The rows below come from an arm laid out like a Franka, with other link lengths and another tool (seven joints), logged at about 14 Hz.
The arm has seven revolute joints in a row. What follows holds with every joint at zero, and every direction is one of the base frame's.
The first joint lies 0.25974 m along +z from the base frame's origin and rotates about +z.
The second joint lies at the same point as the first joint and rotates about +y.
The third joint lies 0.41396 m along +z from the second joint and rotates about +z.
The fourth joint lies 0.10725 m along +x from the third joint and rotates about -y.
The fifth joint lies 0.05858 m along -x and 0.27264 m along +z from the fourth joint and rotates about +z.
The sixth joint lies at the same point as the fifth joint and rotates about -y.
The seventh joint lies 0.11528 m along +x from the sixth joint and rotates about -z.
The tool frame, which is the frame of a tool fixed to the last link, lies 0.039 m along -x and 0.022 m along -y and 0.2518 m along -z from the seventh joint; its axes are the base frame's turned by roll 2.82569, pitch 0 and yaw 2.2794 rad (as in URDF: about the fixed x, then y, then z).
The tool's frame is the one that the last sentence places.
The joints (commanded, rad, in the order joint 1, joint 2, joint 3, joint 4, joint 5, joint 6, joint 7), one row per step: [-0.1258, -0.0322, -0.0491, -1.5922, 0.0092, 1.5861, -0.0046]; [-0.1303, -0.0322, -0.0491, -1.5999, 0.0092, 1.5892, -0.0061]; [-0.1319, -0.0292, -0.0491, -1.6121, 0.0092, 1.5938, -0.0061]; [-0.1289, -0.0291, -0.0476, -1.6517, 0.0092, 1.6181, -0.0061]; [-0.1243, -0.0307, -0.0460, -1.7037, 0.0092, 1.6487, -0.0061]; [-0.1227, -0.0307, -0.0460, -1.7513, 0.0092, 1.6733, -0.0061]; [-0.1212, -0.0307, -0.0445, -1.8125, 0.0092, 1.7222, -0.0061]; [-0.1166, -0.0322, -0.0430, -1.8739, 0.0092, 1.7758, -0.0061]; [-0.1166, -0.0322, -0.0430, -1.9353, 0.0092, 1.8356, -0.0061]
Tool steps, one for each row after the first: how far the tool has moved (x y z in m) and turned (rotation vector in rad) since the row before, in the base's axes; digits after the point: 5 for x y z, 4 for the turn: [-0.00110, -0.00191, -0.00247, 0.0008, 0.0045, -0.0030]; [-0.00068, -0.00057, -0.00528, 0.0018, 0.0105, -0.0016]; [-0.00138, 0.00230, -0.01209, 0.0027, 0.0152, 0.0043]; [-0.00314, 0.00333, -0.01521, 0.0034, 0.0195, 0.0059]; [-0.00451, 0.00148, -0.01477, 0.0039, 0.0227, 0.0014]; [-0.00231, 0.00170, -0.01782, 0.0019, 0.0122, 0.0026]; [-0.00216, 0.00299, -0.01693, 0.0009, 0.0062, 0.0056]; [-0.00194, 0.00026, -0.01714, 0.0001, 0.0016, -0.0005]
